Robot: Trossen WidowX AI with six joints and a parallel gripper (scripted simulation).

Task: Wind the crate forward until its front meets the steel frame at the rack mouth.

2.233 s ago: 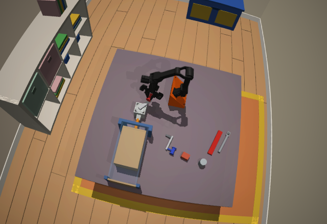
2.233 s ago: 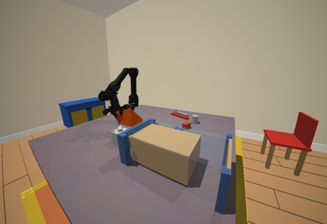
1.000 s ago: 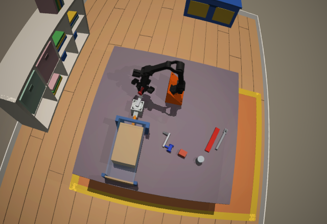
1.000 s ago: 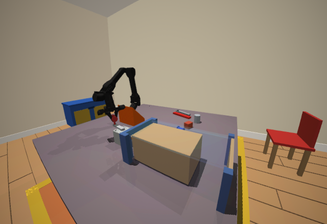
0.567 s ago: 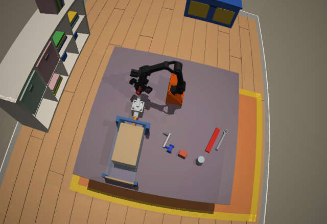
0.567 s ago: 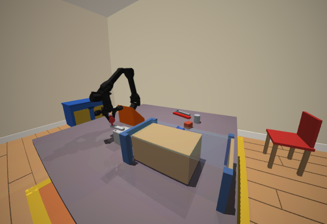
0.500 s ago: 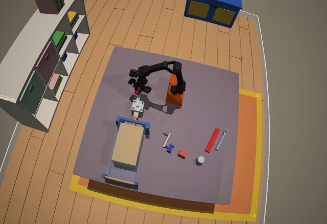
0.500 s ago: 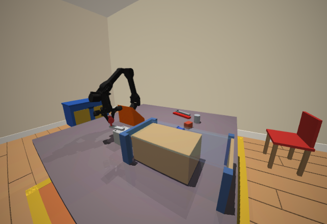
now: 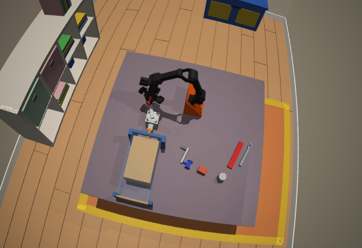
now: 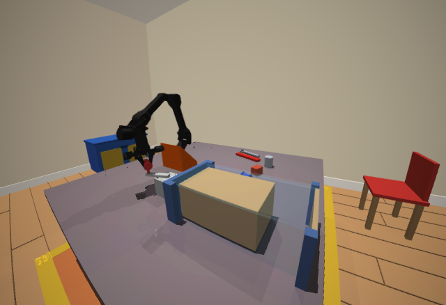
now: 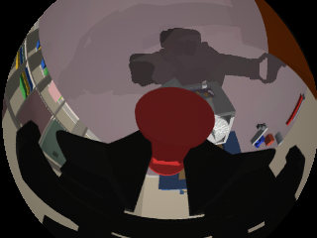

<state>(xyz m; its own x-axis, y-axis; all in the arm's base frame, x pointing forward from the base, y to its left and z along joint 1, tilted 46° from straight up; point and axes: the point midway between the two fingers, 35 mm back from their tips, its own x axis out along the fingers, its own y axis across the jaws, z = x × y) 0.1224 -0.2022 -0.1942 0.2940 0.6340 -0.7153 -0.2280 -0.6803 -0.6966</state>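
Now: the winch handle 20 mm to the left of my gripper tip, 20 mm below it and 20 mm ahead of it. From my gripper tip the other things lie so: blue frame (230 mm ahead, 70 mm to the left, 20 mm below); then grey winch (100 mm below, 60 mm ahead, 40 mm to the left); then red grip (10 mm behind, 10 mm above).
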